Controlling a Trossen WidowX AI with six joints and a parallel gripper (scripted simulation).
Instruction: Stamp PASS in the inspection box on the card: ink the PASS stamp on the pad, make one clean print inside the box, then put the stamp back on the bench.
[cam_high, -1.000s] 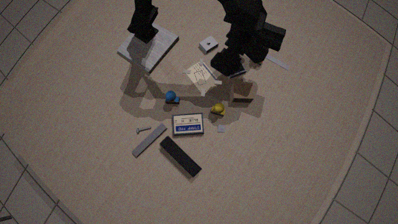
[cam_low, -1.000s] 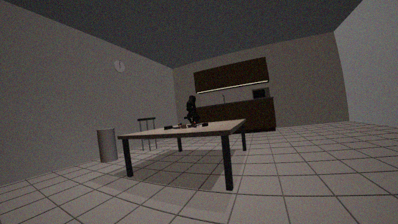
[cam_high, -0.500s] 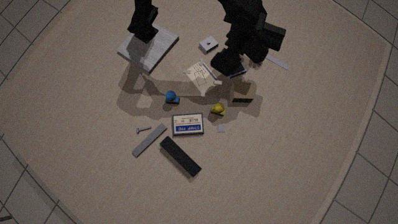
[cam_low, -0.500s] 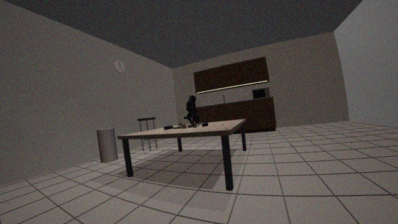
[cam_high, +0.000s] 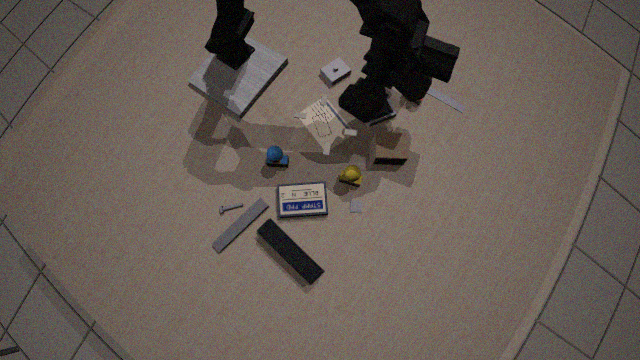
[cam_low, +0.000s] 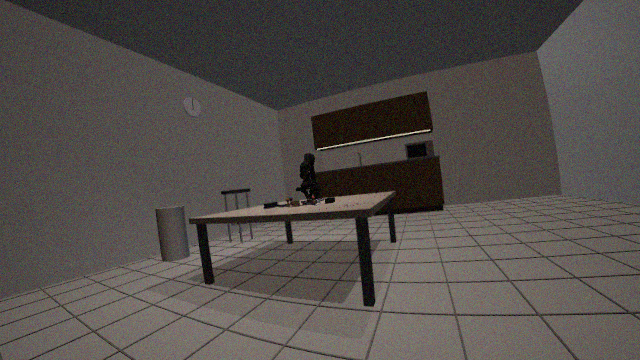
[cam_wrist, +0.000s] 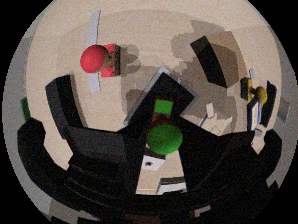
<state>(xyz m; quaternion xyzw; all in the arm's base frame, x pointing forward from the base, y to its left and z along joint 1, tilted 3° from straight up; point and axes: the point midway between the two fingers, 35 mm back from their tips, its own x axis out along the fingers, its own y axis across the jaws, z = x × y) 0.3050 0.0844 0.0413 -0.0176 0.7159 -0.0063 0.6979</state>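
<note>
Right now the green-knobbed stamp is right at my gripper tip. The rest, counted from my gripper tip: grey block 100 mm behind, 20 mm below, 10 mm to the left; then black ink pad 30 mm below; then red stamp 60 mm to the left, 60 mm ahead, 20 mm below.
</note>
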